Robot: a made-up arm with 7 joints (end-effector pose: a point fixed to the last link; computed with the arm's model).
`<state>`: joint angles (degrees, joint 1 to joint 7).
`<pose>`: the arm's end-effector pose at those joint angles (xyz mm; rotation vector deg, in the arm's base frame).
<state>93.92 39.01 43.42 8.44 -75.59 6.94 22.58</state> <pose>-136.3 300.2 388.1 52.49 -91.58 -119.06</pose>
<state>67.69 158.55 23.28 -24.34 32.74 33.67 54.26</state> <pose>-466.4 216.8 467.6 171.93 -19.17 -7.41</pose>
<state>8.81 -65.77 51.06 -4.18 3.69 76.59 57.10</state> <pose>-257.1 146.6 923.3 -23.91 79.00 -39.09</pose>
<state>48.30 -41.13 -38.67 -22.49 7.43 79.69 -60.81</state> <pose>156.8 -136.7 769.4 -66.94 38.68 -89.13</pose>
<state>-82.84 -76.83 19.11 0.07 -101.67 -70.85 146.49</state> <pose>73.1 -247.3 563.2 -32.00 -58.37 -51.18</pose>
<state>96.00 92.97 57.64 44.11 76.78 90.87 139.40</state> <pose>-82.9 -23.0 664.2 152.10 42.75 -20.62</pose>
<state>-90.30 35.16 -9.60 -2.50 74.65 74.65 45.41</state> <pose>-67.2 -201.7 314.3 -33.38 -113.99 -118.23</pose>
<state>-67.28 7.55 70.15 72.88 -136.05 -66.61 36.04</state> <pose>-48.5 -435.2 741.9 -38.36 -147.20 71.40</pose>
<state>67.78 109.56 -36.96 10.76 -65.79 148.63 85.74</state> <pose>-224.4 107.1 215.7 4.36 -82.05 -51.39</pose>
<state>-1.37 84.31 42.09 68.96 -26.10 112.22 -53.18</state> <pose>-95.5 68.0 1026.8 -56.57 5.75 -127.92</pose>
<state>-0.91 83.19 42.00 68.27 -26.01 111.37 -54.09</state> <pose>-93.7 73.5 1023.4 -58.12 4.22 -127.71</pose>
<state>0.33 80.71 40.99 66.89 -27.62 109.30 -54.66</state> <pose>-101.4 93.7 1016.3 -59.41 -0.23 -128.13</pose>
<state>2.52 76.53 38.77 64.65 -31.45 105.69 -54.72</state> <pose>-122.3 128.7 1002.7 -59.81 -8.11 -129.44</pose>
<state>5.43 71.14 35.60 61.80 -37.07 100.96 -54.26</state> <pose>-154.2 168.8 981.3 -58.51 -18.10 -131.58</pose>
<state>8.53 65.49 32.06 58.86 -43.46 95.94 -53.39</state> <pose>-190.2 202.3 955.4 -55.21 -27.89 -134.11</pose>
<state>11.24 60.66 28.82 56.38 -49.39 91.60 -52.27</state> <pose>-222.4 223.6 931.2 -50.62 -35.52 -136.46</pose>
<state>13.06 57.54 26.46 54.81 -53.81 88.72 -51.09</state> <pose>-245.4 234.1 914.3 -46.21 -40.09 -138.15</pose>
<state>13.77 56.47 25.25 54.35 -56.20 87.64 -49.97</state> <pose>-258.1 237.8 906.7 -43.16 -41.71 -138.95</pose>
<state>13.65 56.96 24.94 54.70 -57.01 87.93 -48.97</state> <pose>-263.2 238.3 905.9 -41.49 -41.46 -139.13</pose>
